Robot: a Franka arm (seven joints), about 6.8 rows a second.
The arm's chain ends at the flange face. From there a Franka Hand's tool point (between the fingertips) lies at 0.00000 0.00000 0.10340 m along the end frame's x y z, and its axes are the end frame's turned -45 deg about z.
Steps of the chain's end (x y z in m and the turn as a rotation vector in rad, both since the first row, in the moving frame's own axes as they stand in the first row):
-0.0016, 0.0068, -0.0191, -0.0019, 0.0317, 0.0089
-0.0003, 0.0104, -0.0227, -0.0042, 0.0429, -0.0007
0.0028, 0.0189, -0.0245, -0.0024, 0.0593, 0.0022
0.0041, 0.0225, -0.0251, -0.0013, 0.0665, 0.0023
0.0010, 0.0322, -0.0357, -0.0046, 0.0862, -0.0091
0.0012, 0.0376, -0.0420, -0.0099, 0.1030, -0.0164
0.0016, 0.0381, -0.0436, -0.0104, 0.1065, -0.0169
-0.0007, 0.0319, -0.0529, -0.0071, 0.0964, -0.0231
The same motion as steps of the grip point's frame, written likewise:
-0.0038, 0.0061, -0.0192, -0.0238, 0.0211, 0.0089
-0.0047, 0.0106, -0.0228, -0.0333, 0.0274, -0.0007
-0.0072, 0.0199, -0.0247, -0.0436, 0.0402, 0.0022
-0.0083, 0.0238, -0.0253, -0.0479, 0.0461, 0.0023
-0.0161, 0.0301, -0.0361, -0.0642, 0.0577, -0.0091
-0.0189, 0.0356, -0.0426, -0.0798, 0.0658, -0.0164
-0.0187, 0.0365, -0.0442, -0.0827, 0.0680, -0.0169
-0.0164, 0.0295, -0.0534, -0.0732, 0.0631, -0.0231

